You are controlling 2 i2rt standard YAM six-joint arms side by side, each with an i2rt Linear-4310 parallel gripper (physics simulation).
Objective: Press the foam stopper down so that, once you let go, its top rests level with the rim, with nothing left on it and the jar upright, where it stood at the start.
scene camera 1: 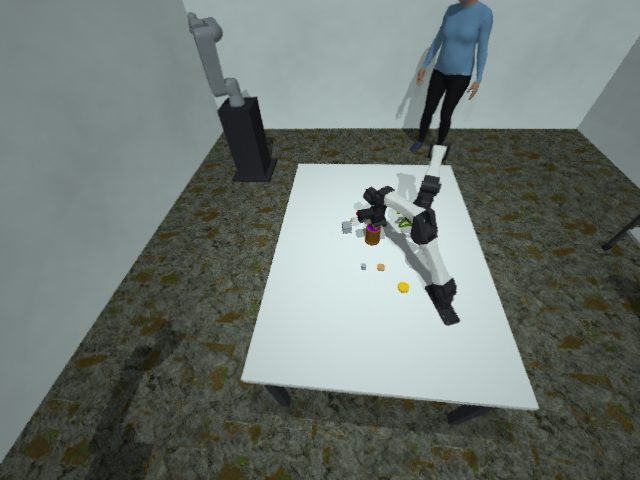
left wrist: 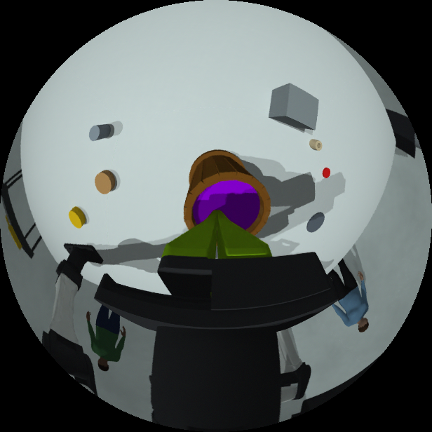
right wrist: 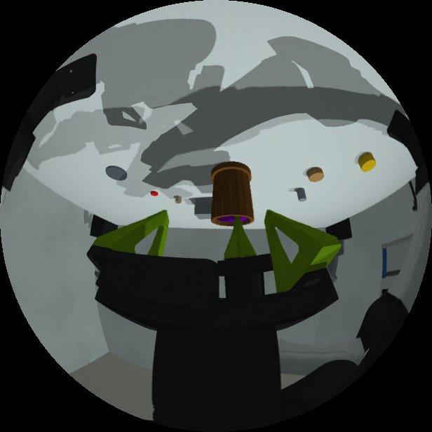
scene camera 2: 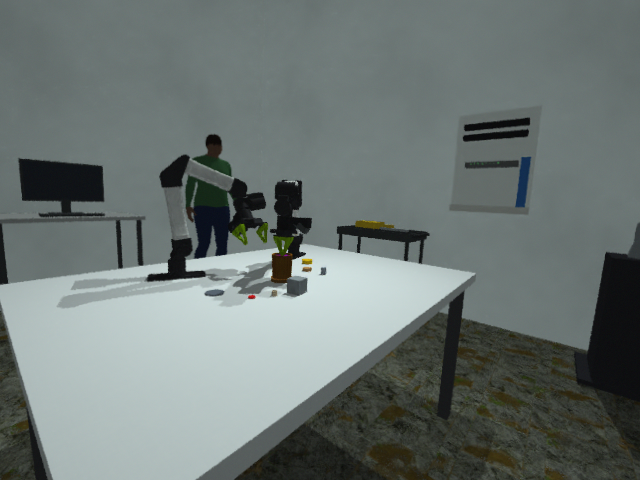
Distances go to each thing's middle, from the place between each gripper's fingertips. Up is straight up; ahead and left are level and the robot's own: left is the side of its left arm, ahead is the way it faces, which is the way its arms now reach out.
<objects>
Right now my right hand is 12 cm short of the purple foam stopper [left wrist: 239, 201], 3 cm to the right of it and 5 cm above it. From my right hand the other things lie so: grey block [left wrist: 289, 104] (26 cm ahead, 4 cm to the right, 11 cm below); then brown ribbed jar [right wrist: 231, 196] (12 cm ahead, 3 cm to the left, 8 cm below).
I see my left gripper 10 mm to the left of the purple foam stopper, 10 mm short of it and 10 mm above it. Also, from my left hand: grey block 150 mm ahead, 70 mm to the right, 70 mm below; then brown ribbed jar 40 mm below, 10 mm to the right, 10 mm ahead.
</objects>
